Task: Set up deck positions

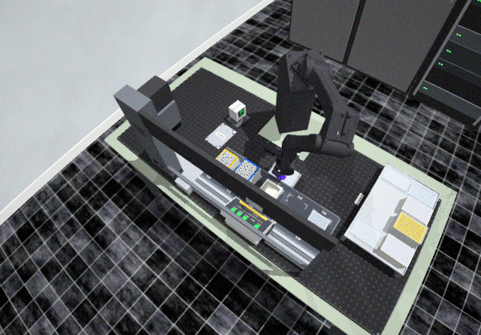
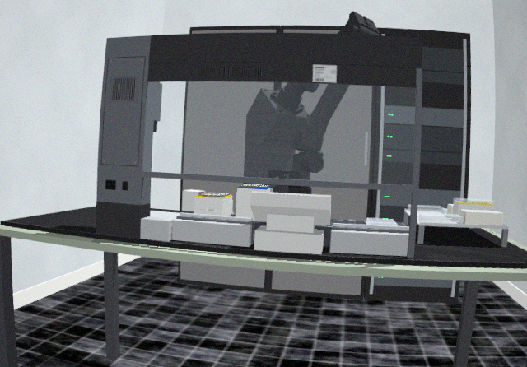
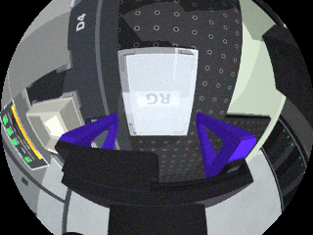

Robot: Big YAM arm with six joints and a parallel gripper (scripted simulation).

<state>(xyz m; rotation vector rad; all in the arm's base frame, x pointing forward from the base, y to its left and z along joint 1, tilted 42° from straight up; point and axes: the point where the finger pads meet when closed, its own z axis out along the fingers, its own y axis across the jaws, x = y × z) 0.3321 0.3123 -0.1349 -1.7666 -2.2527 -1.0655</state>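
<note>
The clear plate lid is 1 cm behind my hand, 1 cm to the right of it and 4 cm below it. From my hand the other things lie so: blue-rimmed tip rack 19 cm ahead, 5 cm to the right, 7 cm above; white reservoir 15 cm ahead, 6 cm to the left, 1 cm above; yellow-rimmed tip rack 23 cm ahead, 17 cm to the right, 4 cm above.
</note>
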